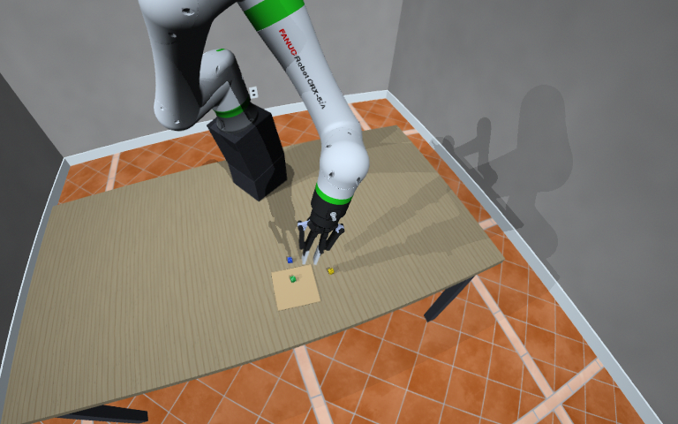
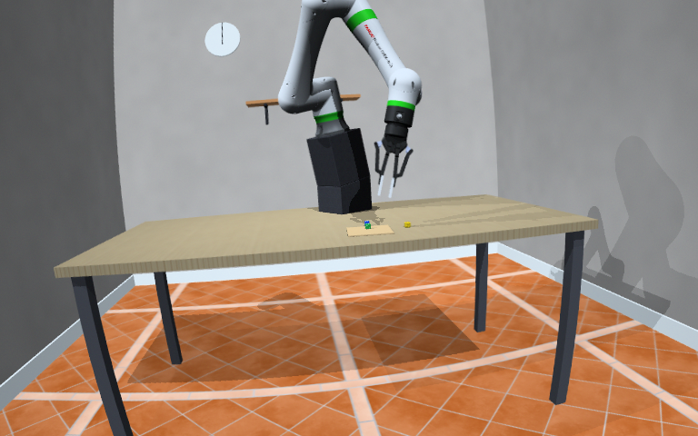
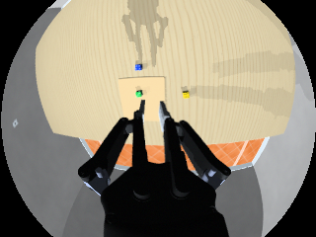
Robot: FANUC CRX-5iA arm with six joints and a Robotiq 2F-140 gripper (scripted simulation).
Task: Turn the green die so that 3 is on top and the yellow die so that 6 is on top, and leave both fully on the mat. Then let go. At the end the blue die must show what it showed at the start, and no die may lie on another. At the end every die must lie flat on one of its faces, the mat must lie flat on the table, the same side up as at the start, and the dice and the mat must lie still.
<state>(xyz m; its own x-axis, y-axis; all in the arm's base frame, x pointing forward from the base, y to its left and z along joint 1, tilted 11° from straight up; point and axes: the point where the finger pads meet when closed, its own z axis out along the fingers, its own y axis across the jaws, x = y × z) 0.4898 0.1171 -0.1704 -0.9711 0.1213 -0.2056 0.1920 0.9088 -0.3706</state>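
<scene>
Right now my hand is 13 cm above the yellow die, 6 cm to the right of it and 1 cm short of it. From my hand the other things lie so: tan mat 13 cm below, 7 cm to the right, 3 cm ahead; then blue die 13 cm below, 7 cm behind, 6 cm to the right; then green die 12 cm below, 7 cm to the right.
</scene>
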